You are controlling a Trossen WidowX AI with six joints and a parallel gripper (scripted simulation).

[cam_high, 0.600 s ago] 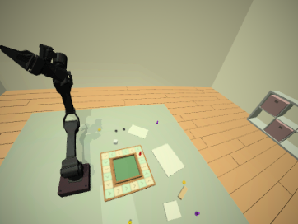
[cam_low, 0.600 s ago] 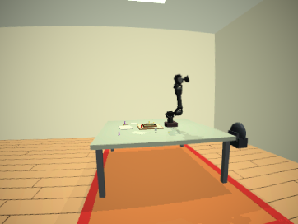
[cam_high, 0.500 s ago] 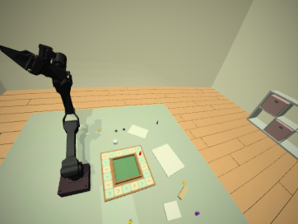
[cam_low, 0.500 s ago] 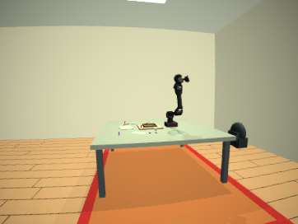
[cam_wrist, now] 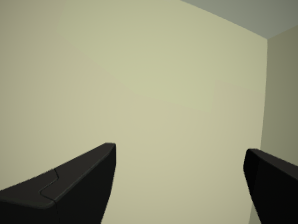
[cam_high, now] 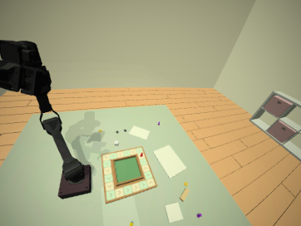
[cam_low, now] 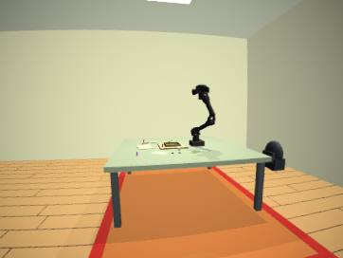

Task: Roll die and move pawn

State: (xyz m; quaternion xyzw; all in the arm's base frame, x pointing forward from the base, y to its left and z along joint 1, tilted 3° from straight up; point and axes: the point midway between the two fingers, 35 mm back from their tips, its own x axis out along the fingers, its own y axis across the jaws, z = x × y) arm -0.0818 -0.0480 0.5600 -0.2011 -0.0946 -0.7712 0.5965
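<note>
Now: gripper tip 62 cm above the white die, 28 cm to the right of it and 28 cm short of it. Round my gripper tip: red pawn (60 cm below, 44 cm ahead, 15 cm to the left); then white sheet (63 cm below, 63 cm ahead, 9 cm to the left); then green dice tray (62 cm below, 33 cm ahead, 7 cm to the left).
</note>
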